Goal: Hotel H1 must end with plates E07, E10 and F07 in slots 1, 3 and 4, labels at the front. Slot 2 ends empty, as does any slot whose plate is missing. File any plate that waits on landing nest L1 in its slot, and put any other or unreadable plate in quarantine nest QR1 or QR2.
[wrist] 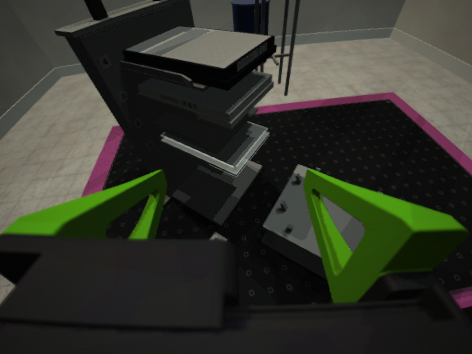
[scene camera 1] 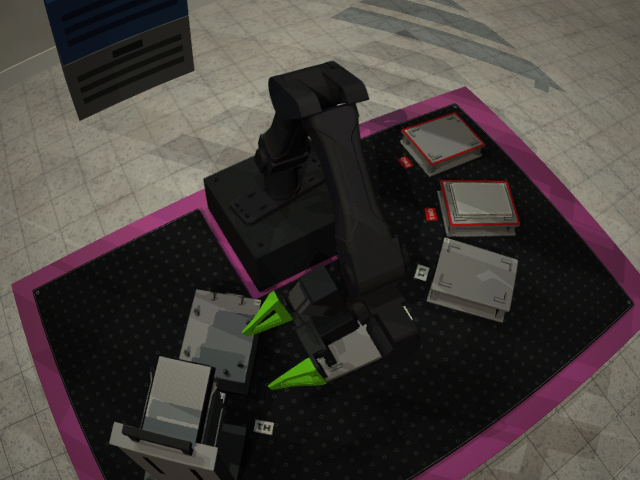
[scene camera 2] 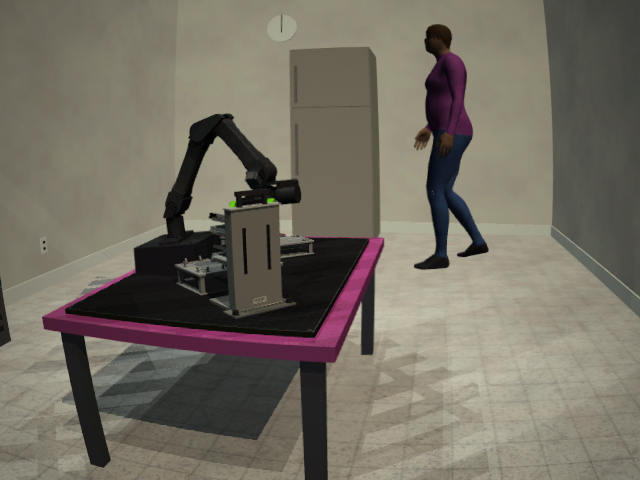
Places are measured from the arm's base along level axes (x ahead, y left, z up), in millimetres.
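Pixels of known places: gripper, fingertip midpoint: (wrist: 235, 177) (scene camera 1: 256, 360); arm's base, link origin: (scene camera 1: 282, 190) (scene camera 2: 177, 238).
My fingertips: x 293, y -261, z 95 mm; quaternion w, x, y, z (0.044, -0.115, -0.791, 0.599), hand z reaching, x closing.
Note:
Ahead of a thing's pixels: the offset from my fingertips to its top centre. "pt": to the spot under its first point.
Hotel H1 (scene camera 1: 206, 457) (scene camera 2: 256, 284) (wrist: 95, 45) stands at the table's near left. In the wrist view, a black-edged plate @(dx +2, dy -136, dz +43 mm) (wrist: 205, 47) with a pale top and a front label sits in the top slot, 4. A grey plate @(dx +3, dy -135, dz +7 mm) (wrist: 200, 95) with a dim label is in slot 3, and a clear, pale-rimmed plate @(dx +3, dy -135, dz -64 mm) (wrist: 236, 167) is low down, seemingly in slot 1. No plate shows in slot 2, which is dark. Labels are unreadable. My gripper (scene camera 1: 256, 360) (wrist: 235, 177) is open and empty, raised before H1. Landing nest L1 @(dx +57, dy +456, dz -132 mm) (scene camera 1: 475, 279) is empty. QR1 @(pt dx -81, dy +524, dz -183 mm) (scene camera 1: 448, 223) bears a pale plate @(dx -62, dy +600, dz -134 mm) (scene camera 1: 479, 199); QR2 @(dx -243, dy +674, dz -142 mm) (scene camera 1: 443, 135) is empty.
A nest with upright pegs @(dx -128, dy +3, dz -112 mm) (scene camera 1: 219, 335) (wrist: 280, 225) stands beside H1. Another nest @(dx -8, dy +203, dz -170 mm) (scene camera 1: 356, 353) is partly hidden under my wrist. The H1 tag @(dx +38, dy -30, dz -188 mm) (scene camera 1: 263, 427) lies before the hotel. A person (scene camera 2: 449, 103) stands beyond the table (scene camera 2: 206, 341), near a fridge (scene camera 2: 333, 155).

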